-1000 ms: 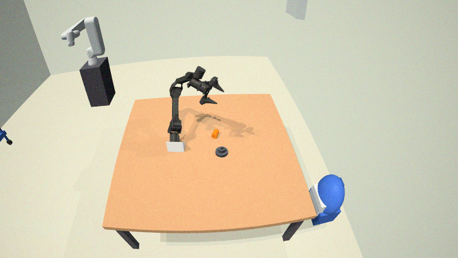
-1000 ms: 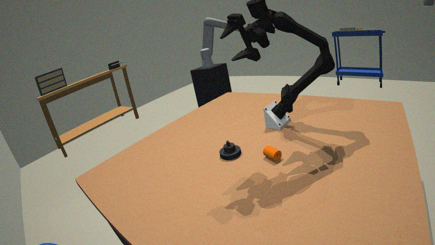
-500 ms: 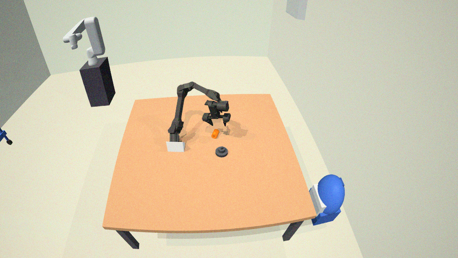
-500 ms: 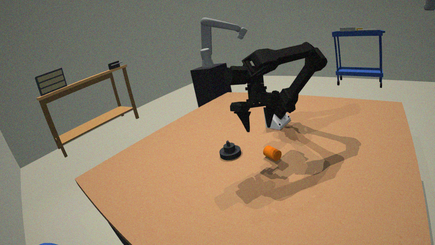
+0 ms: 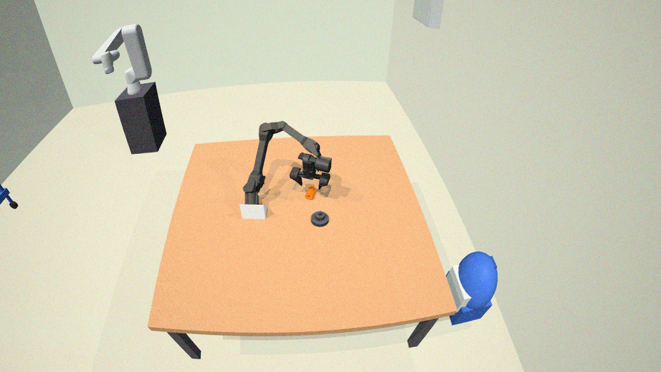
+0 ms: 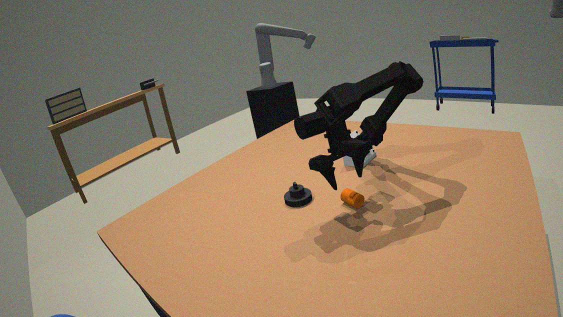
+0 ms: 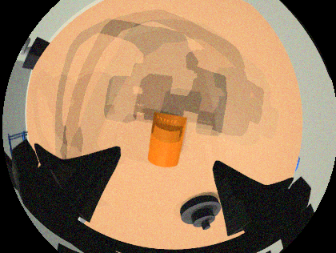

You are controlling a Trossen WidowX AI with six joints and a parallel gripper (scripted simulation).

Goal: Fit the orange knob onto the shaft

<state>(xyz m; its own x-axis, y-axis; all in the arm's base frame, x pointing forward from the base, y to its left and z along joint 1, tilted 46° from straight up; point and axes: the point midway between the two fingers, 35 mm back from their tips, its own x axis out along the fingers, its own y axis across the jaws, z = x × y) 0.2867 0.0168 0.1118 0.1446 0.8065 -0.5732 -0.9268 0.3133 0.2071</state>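
The orange knob is 50 mm below my gripper tip and 10 mm to the left of it. Also, from my gripper tip: dark round pedestal 160 mm to the right, 40 mm below, 30 mm ahead.
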